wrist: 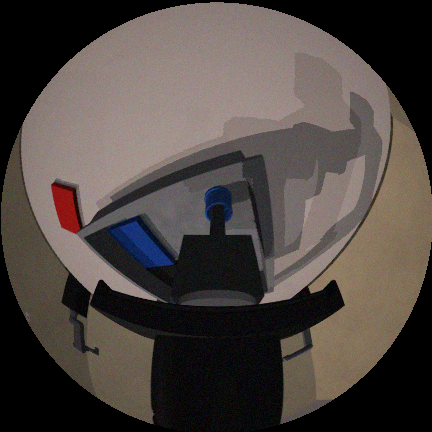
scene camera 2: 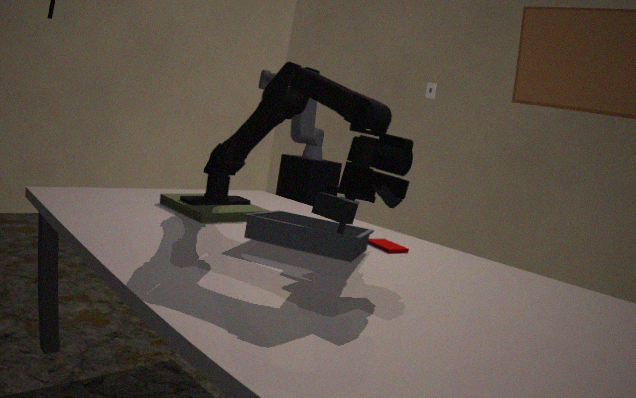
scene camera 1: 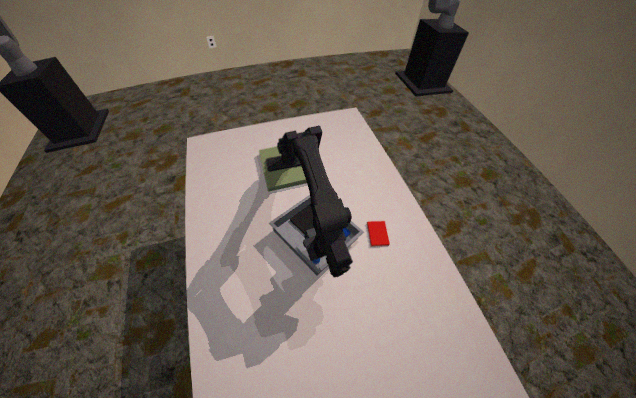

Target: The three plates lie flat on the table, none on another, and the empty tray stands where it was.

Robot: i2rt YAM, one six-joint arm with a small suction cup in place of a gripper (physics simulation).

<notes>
The suction cup [scene camera 2: 340, 209] is stuck to a grey tray [scene camera 2: 312, 235]. The table carries a red plate [wrist: 64, 196]. Also in view: a blue plate [wrist: 133, 235].
The suction cup shows as well in the wrist view [wrist: 216, 194]. Scene camera 2 does not show the blue plate, which is hidden by the grey tray.
</notes>
